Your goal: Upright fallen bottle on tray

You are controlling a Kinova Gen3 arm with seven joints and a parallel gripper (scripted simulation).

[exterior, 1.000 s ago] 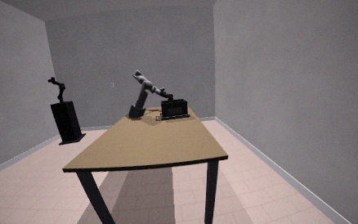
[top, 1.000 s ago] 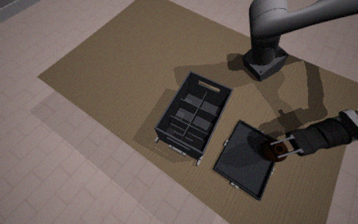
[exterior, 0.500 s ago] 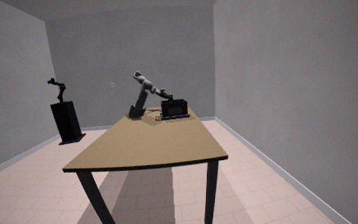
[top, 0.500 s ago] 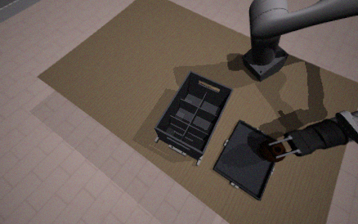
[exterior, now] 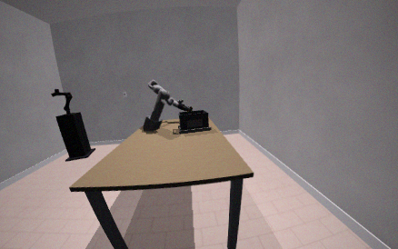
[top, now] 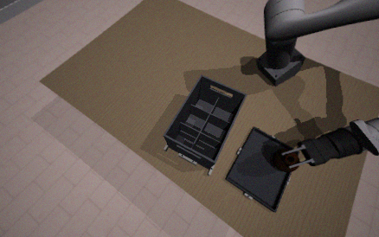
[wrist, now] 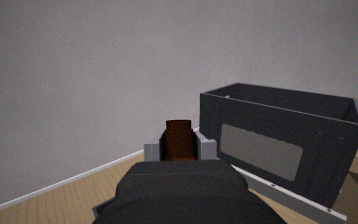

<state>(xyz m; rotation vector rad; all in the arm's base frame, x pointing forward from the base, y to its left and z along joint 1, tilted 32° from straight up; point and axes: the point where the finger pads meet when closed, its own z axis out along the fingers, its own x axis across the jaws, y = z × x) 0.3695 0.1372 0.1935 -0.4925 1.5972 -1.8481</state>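
Now: the brown bottle 5 cm below my hand, 1 cm to the left of it and 1 cm behind it. The rest, counted from my hand: dark flat tray 16 cm below, 1 cm to the right; then dark crate 28 cm to the right, 9 cm below, 6 cm behind.
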